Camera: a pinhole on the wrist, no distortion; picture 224 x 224 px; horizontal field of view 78.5 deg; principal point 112.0 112.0 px. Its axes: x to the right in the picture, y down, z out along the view. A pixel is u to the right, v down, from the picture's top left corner.
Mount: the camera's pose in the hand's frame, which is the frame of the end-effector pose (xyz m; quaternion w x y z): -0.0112 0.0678 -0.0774 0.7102 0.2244 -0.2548 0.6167
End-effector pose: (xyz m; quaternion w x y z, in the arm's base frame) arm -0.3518 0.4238 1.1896 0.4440 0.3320 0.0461 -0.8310
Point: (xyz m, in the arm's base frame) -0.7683 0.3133 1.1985
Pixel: 111.8 23.5
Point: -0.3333 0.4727 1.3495
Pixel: 159.5 204.7
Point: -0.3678 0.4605 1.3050
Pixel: 139.5 162.6
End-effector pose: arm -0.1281 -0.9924 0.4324 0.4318 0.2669 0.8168 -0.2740
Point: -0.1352 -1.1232 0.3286
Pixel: 131.5 59.2
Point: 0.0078 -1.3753 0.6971
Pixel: 84.9 208.4
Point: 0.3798 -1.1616 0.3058
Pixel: outside the picture
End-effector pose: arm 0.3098 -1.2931 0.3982 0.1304 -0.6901 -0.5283 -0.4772
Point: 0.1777 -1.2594 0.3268
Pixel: 23.0 107.3
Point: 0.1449 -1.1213 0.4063
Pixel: 39.4 22.2
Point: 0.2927 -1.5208 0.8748
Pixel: behind the camera
